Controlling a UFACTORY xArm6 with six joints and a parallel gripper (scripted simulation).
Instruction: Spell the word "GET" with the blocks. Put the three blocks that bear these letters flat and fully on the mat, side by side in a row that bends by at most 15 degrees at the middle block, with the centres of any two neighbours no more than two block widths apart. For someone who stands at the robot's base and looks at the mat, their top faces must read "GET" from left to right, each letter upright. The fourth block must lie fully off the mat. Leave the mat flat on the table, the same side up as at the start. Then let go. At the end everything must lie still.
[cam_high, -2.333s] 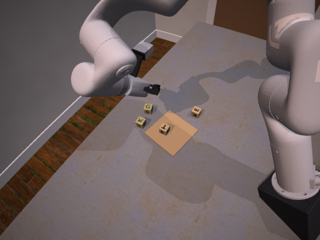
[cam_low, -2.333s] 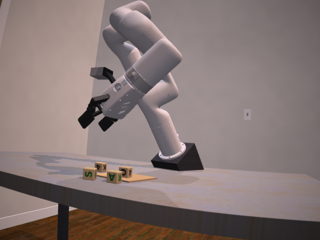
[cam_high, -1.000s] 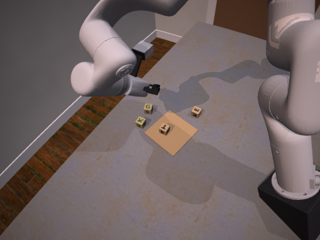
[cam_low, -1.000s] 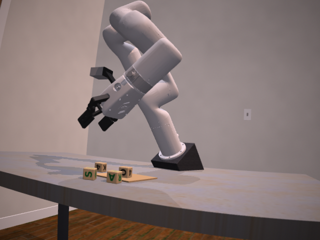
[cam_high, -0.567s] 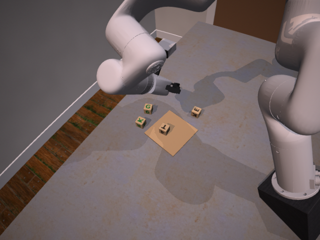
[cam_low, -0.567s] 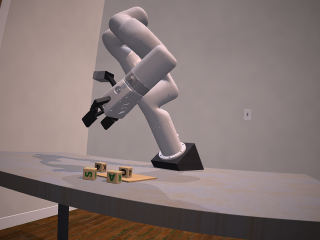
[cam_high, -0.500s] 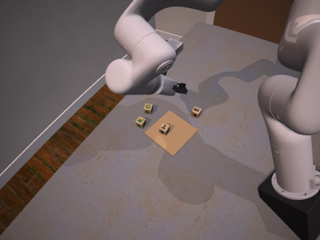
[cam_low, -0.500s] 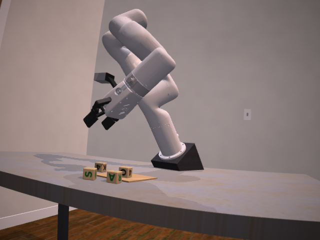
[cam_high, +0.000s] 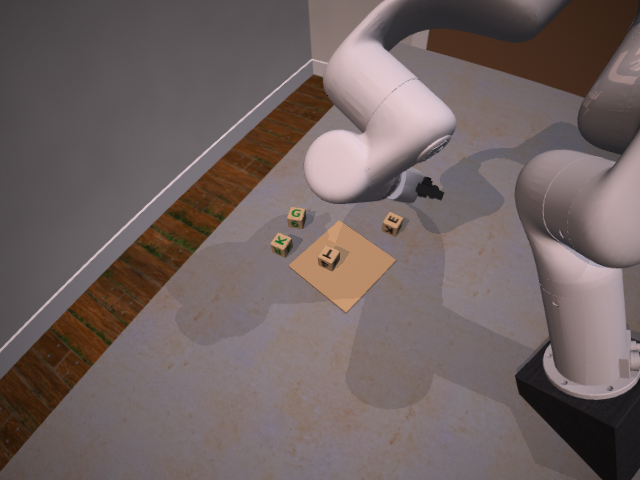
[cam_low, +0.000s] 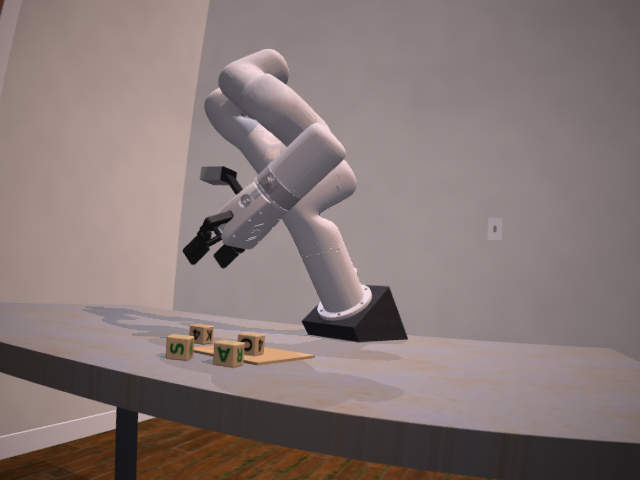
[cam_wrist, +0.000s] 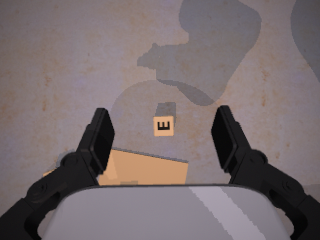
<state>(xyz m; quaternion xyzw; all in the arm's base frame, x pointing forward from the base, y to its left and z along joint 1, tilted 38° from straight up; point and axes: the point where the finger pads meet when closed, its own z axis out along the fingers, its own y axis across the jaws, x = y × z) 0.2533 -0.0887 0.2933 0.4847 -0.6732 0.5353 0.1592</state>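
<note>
Right now the T block is 8 cm ahead of my hand, 12 cm to the left of it and 13 cm below it. Also, from my hand: G block: 17 cm ahead, 6 cm to the left, 13 cm below; then tan mat: 6 cm ahead, 11 cm to the left, 14 cm below; then E block: 13 cm below.
</note>
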